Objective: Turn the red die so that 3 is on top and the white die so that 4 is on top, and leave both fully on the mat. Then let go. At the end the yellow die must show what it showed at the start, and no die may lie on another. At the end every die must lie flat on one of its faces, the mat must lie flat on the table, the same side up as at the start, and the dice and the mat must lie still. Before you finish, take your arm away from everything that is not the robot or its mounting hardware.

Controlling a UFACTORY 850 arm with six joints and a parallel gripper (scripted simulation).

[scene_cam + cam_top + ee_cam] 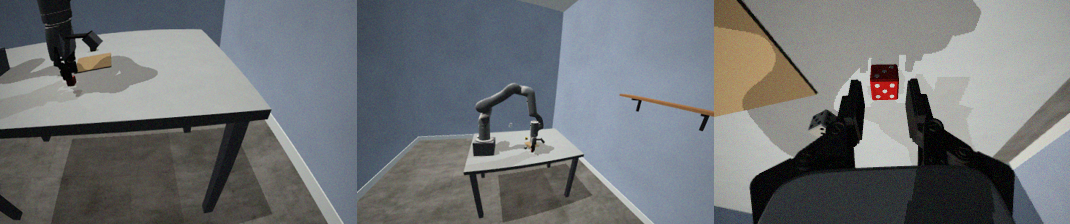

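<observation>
My gripper is now 40 mm above the red die. The rest, counted from my hand: tan mat 160 mm to the left, 50 mm below, 10 mm ahead; white die 80 mm behind, 70 mm to the left, 40 mm below; yellow die 290 mm to the left, 40 mm below, 40 mm behind.
</observation>
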